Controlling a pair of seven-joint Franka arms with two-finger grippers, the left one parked.
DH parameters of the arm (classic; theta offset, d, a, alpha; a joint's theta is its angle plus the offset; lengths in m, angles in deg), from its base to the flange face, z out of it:
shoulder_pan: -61.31 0.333 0 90
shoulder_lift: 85.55 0 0 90
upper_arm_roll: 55.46 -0.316 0.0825 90
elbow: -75.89 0 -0.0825 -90
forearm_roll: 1.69 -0.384 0 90
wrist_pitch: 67.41 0 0.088 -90
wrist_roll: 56.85 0.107 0 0
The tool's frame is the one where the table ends.
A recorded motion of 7 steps. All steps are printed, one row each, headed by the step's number.
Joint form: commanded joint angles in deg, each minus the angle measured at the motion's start. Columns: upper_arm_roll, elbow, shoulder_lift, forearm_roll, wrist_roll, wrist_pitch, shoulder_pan.
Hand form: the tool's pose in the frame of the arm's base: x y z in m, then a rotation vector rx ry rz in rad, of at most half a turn. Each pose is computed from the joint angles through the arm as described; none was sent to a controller.
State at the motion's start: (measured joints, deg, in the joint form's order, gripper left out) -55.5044 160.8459 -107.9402 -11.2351 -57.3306 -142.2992 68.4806
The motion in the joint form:
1: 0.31 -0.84 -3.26 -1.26 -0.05 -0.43 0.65
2: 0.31 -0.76 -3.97 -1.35 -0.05 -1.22 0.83
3: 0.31 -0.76 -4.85 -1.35 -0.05 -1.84 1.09
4: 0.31 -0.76 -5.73 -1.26 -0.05 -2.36 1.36
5: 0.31 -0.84 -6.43 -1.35 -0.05 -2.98 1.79
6: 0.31 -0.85 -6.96 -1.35 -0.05 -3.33 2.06
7: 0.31 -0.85 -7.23 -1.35 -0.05 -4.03 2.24
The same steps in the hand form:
1: 0.6047 0.1044 0.3940 -2.8471 -0.1884 0.8999
2: 0.6067 0.1067 0.3860 -2.8465 -0.1889 0.9002
3: 0.6085 0.1096 0.3766 -2.8459 -0.1916 0.9077
4: 0.6098 0.1124 0.3672 -2.8462 -0.1950 0.9180
5: 0.6111 0.1174 0.3603 -2.8463 -0.2025 0.9191
6: 0.6116 0.1204 0.3546 -2.8463 -0.2071 0.9243
7: 0.6130 0.1225 0.3518 -2.8500 -0.2095 0.9141

